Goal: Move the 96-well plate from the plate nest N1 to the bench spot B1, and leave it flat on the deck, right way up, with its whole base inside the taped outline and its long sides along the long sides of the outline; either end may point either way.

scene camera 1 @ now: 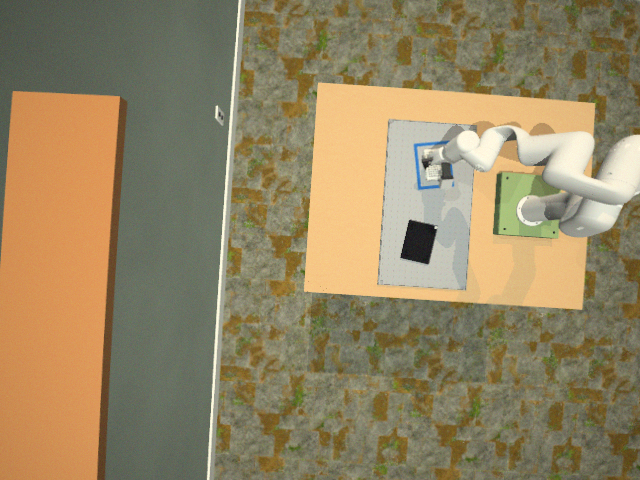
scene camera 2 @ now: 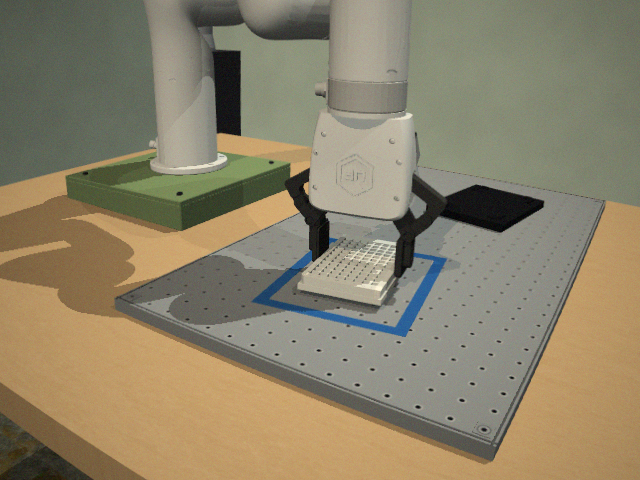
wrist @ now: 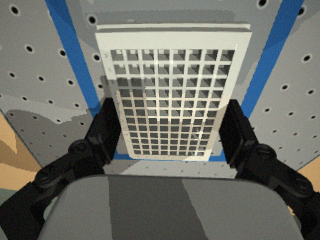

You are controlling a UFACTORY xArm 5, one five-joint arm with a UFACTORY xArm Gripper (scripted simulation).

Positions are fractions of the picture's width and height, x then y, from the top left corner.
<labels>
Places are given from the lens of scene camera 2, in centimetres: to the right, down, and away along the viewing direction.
white 96-well plate (scene camera 2: 0.56, 0.56): 4, 3, 58
black plate nest (scene camera 2: 0.74, 0.43): 22, -5, 82
The marked spots on the black plate nest and the white 96-well plate are 31 cm apart.
</labels>
